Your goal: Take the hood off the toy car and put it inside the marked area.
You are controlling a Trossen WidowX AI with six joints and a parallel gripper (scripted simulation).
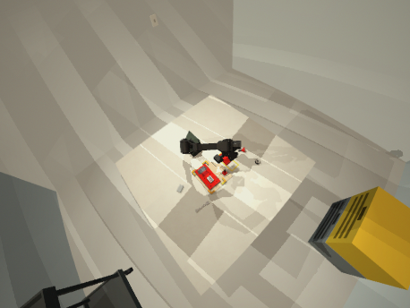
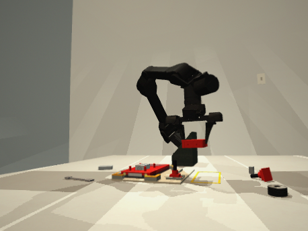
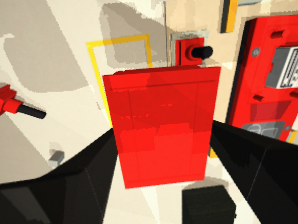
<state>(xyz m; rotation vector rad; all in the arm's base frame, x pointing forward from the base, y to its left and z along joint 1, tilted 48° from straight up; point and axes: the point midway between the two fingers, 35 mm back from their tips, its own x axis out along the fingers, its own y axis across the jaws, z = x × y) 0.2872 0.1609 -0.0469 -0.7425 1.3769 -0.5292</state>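
Now: gripper tip 70 mm above the black post, 60 mm short of it and 50 mm to the left of it. The rest, counted from my gripper tip: black wheel (230 mm to the left, 140 mm ahead, 100 mm below); red hood (10 mm above); grey bar (350 mm to the right, 180 mm ahead, 110 mm below).
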